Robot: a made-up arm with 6 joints. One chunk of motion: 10 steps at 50 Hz.
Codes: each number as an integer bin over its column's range. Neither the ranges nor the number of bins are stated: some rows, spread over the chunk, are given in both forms.
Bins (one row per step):
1: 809 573 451 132 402 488
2: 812 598 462 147 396 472
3: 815 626 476 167 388 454
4: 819 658 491 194 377 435
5: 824 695 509 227 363 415
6: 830 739 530 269 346 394
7: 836 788 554 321 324 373
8: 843 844 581 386 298 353
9: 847 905 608 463 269 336
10: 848 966 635 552 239 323
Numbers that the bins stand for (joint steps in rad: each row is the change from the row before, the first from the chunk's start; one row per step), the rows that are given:
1: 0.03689 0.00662 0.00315 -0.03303 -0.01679 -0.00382
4: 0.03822 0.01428 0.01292 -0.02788 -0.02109 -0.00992
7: 0.04046 0.02599 0.02831 -0.01733 -0.03022 -0.01706
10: 0.04205 0.04203 0.04810 0.00186 -0.04485 -0.02282
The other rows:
2: 0.03729 0.00887 0.00584 -0.03179 -0.01782 -0.00567
3: 0.03769 0.01140 0.00926 -0.03013 -0.01920 -0.00774
5: 0.03888 0.01761 0.01732 -0.02514 -0.02350 -0.01223
6: 0.03967 0.02158 0.02245 -0.02165 -0.02643 -0.01464
8: 0.04139 0.03104 0.03491 -0.01193 -0.03469 -0.01936
9: 0.04192 0.03653 0.04150 -0.00553 -0.03969 -0.02132

